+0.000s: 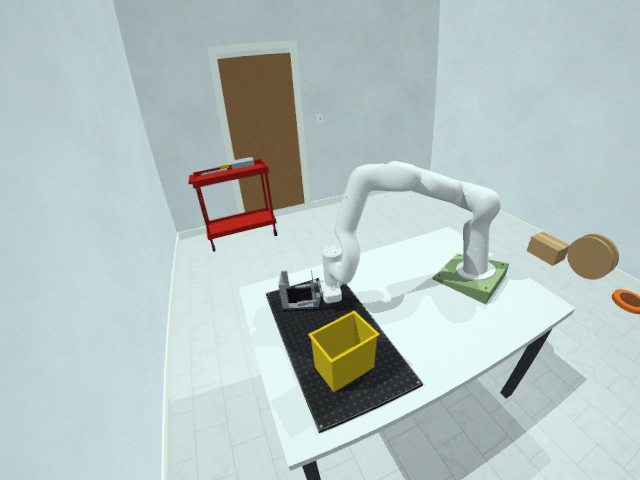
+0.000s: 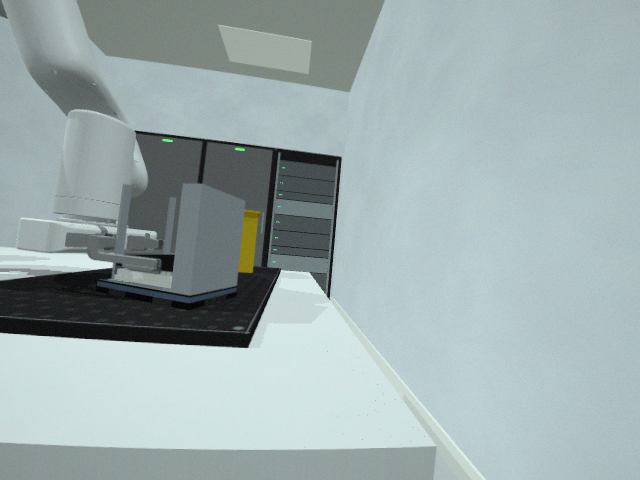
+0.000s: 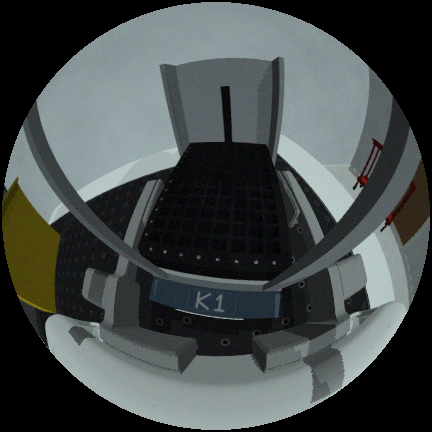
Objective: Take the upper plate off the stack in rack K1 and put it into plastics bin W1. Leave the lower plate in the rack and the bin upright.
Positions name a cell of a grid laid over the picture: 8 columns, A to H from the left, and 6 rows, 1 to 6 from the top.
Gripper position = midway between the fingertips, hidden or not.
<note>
I see my gripper (image 3: E3), a yellow bin W1 (image 1: E5) and a black plate (image 3: E3).
The yellow bin W1 shows as well in image 2 (image 2: D3).
</note>
